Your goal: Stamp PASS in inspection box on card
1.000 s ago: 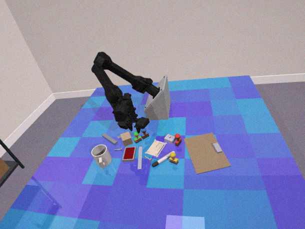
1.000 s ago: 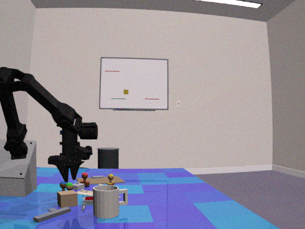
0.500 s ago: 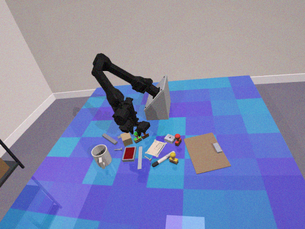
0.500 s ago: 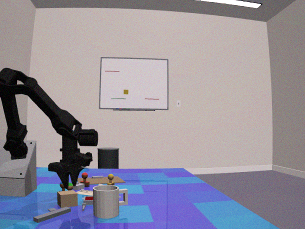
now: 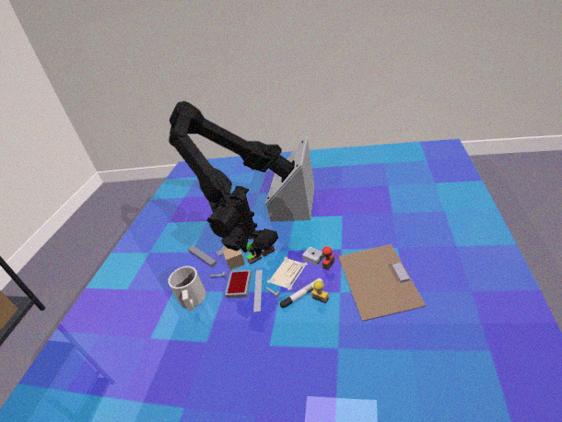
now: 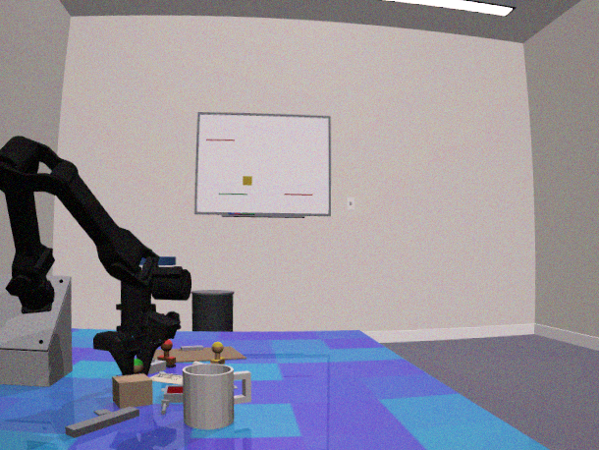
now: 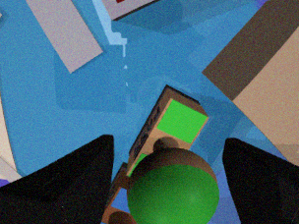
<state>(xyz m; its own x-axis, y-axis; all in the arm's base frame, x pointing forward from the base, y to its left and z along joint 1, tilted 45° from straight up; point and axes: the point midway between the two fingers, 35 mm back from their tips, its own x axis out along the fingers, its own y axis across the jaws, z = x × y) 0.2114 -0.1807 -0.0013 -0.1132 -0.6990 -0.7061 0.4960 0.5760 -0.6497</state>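
Right now the blue-knobbed stamp is 40 mm to the left of my gripper tip, 30 mm behind it and 10 mm below it. The rest, counted from my gripper tip: green-knobbed stamp (10 mm below); then cardboard box (60 mm to the right); then red ink pad (100 mm ahead, 30 mm to the right, 20 mm below).
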